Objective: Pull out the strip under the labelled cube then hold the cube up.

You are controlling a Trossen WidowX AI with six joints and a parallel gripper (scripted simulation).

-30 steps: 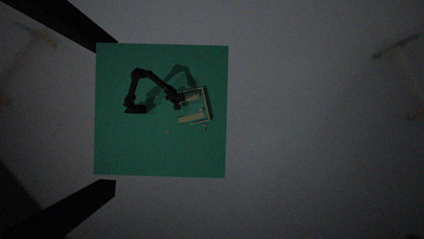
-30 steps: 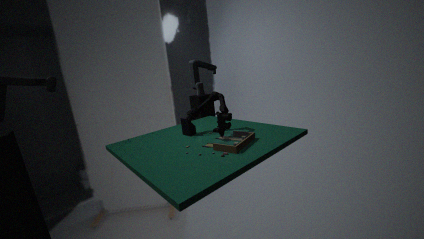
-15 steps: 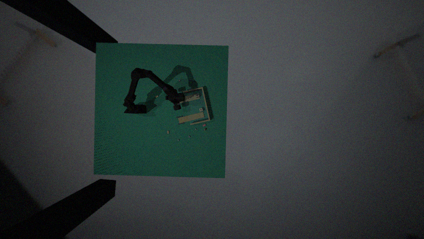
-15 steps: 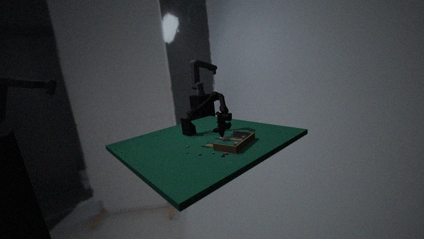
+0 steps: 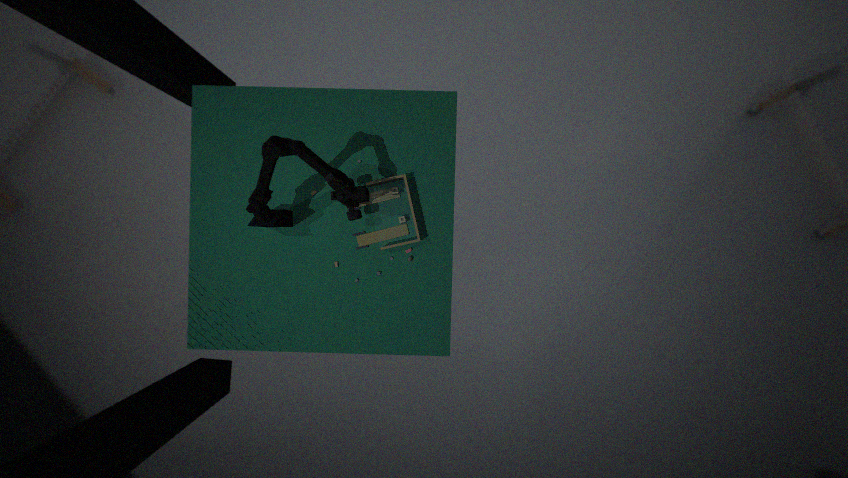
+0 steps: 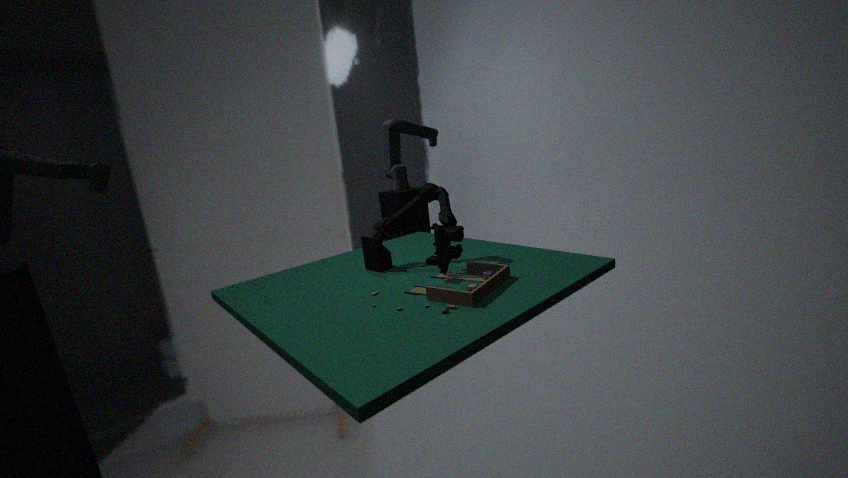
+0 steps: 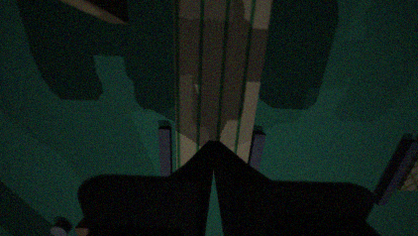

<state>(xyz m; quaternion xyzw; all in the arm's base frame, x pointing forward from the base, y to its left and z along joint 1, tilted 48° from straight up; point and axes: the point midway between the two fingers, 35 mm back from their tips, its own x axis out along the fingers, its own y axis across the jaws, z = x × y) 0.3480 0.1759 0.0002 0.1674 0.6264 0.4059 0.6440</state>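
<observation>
My gripper tip is 11 cm past the tan cube and 7 cm to the right of it.
</observation>
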